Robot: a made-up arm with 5 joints.
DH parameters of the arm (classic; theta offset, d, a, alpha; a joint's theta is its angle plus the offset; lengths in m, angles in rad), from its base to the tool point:
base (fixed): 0 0.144 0 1.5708
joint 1: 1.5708 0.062 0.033 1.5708
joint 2: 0 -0.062 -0.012 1.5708
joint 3: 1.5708 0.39 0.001 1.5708
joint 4: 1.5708 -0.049 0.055 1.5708
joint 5: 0 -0.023 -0.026 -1.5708
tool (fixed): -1.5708 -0.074 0 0
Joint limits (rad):
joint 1: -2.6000..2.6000
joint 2: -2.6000..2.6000
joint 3: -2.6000..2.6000
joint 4: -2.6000..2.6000
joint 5: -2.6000..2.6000
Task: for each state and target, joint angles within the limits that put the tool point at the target. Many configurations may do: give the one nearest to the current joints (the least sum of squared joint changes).
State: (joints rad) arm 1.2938 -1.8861 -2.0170 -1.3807 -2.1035
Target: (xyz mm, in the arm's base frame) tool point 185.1 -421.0 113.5
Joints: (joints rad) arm 1.8044 -2.5799 -2.0453 -1.3285 -2.1153
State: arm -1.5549 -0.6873 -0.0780 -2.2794 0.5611
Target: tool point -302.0 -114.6 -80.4
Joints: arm -0.9700 -1.3620 -0.0285 -1.9081 0.5048
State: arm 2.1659 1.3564 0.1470 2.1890 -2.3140
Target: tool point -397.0 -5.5 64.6
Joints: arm 1.6591 1.4415 0.1475 2.3206 -2.0137
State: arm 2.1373 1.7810 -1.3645 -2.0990 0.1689
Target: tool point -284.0 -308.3 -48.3
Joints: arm 2.3617 2.1656 -1.5304 -2.0606 0.2044
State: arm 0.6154 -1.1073 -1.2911 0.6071 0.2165
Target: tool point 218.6 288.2 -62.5
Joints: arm 0.6772 -0.5828 -1.3027 0.2227 0.8271
